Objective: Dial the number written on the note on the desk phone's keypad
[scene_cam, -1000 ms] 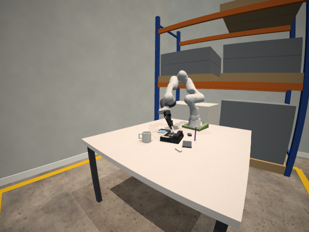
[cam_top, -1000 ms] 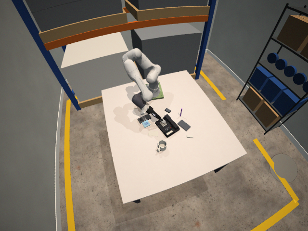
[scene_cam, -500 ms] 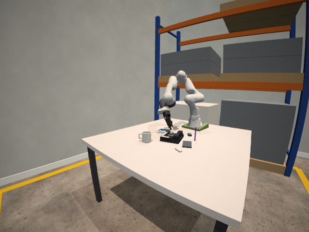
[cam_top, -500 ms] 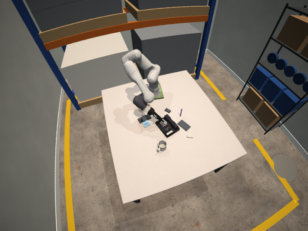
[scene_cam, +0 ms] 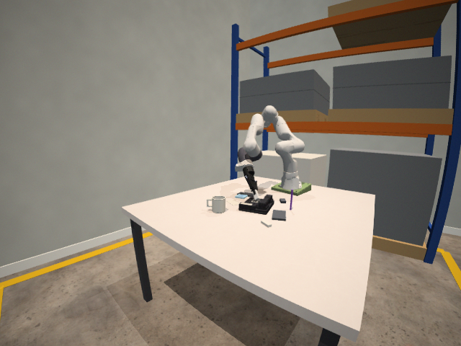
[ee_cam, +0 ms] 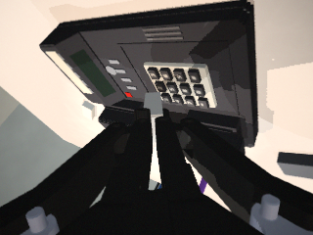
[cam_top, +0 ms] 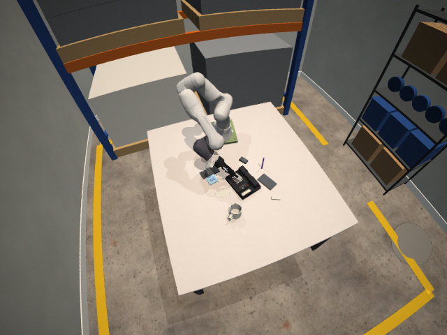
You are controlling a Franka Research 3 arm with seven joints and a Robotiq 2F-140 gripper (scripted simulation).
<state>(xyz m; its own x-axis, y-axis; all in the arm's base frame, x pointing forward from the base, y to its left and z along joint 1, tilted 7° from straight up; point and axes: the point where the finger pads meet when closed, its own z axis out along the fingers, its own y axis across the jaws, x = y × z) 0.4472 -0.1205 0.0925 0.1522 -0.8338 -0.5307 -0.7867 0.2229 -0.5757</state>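
Now: the handset 8 cm to the left of my hand, 2 cm below it and 2 cm ahead of it. From my hand the other things lie so: mug: 22 cm ahead, 15 cm to the right, 3 cm below; purple pen: 23 cm to the left, 2 cm behind; note: 14 cm to the right, 7 cm below, 3 cm ahead.
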